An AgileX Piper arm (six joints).
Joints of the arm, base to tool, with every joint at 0 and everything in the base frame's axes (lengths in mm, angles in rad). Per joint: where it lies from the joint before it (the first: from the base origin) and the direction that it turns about. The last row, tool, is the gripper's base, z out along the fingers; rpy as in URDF.
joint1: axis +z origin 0 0 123
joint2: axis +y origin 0 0 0
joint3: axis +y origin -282.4 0 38.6
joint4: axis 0.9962 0 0.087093 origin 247.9 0 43.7
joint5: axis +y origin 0 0 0
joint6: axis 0.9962 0 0.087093 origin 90.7 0 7.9
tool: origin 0 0 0 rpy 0 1.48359 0
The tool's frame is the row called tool.
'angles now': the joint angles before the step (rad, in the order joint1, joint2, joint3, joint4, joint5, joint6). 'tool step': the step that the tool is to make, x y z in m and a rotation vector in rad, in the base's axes. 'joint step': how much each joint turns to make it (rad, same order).
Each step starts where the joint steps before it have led.
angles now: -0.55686 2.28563 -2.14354 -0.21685 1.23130 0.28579
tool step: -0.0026 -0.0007 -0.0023 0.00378 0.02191 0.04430
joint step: -0.00509 -0.00508 0.01708 0.00612 -0.00197 -0.05251
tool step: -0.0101 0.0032 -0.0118 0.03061 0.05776 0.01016
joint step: -0.00538 -0.02416 0.08594 -0.00109 0.00018 -0.01629
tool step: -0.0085 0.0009 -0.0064 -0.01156 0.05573 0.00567
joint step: -0.00099 -0.01825 0.05900 -0.04002 -0.00013 -0.00072
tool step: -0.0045 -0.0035 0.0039 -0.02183 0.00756 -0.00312
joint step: -0.00743 -0.01187 0.00833 -0.02286 -0.00199 0.00001
